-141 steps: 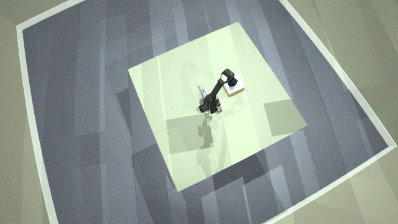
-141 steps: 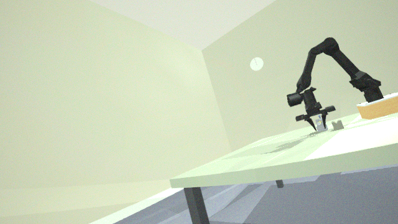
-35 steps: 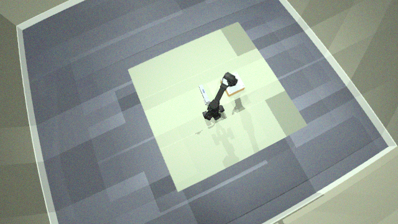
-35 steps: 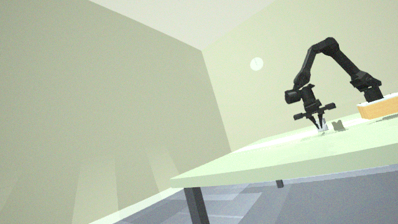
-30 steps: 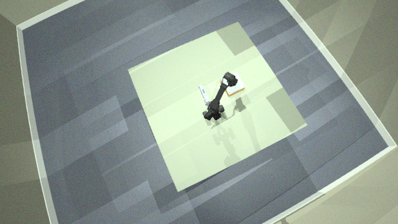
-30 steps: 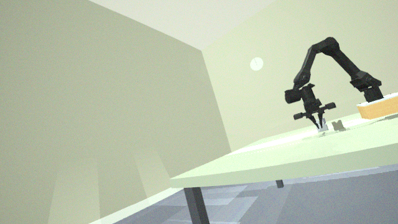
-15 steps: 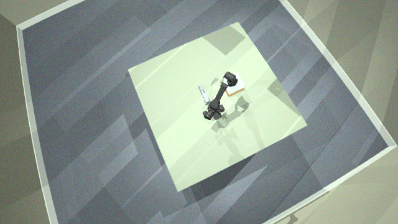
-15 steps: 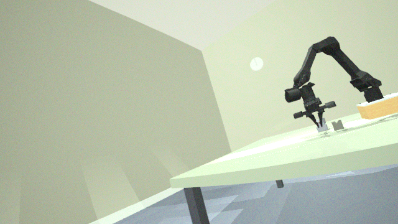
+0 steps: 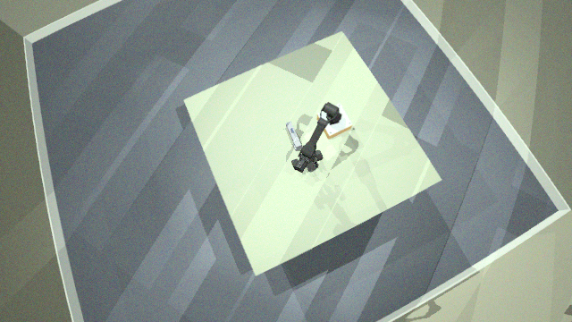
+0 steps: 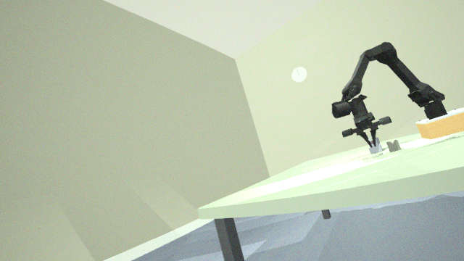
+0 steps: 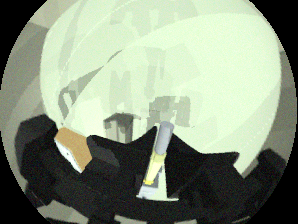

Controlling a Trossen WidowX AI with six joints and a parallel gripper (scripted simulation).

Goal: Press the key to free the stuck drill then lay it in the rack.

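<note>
My gripper tip is 6 cm past the grey rack, 5 cm to the left of it and 2 cm above it. Round my gripper tip: blue key (3 cm ahead, 23 cm to the right, 2 cm above); then drill fixture (3 cm ahead, 20 cm to the right); then drill (4 cm to the right, 3 cm above).
</note>
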